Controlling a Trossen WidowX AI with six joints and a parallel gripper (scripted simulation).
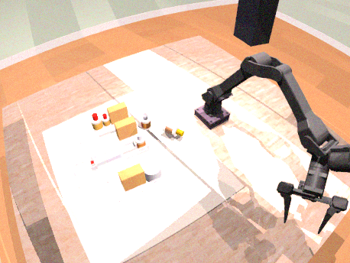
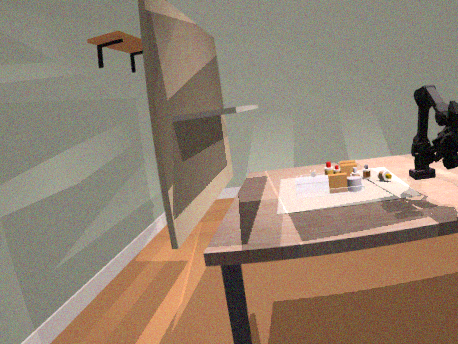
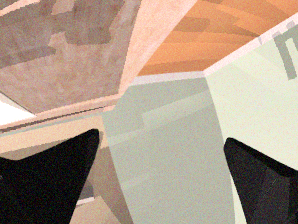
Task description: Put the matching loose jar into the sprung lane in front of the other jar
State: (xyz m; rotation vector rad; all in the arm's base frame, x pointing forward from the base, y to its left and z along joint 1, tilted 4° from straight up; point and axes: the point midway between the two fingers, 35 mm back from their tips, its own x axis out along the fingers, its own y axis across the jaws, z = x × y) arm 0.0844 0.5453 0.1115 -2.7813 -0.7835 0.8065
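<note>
The grey cylinder lies 410 mm to the right of my gripper tip, 220 mm ahead of it and 120 mm below it. From my gripper tip the other things lie so: pusher lane: 510 mm to the right, 350 mm ahead, 130 mm below; then red mark: 500 mm to the right, 390 mm ahead, 80 mm below.
</note>
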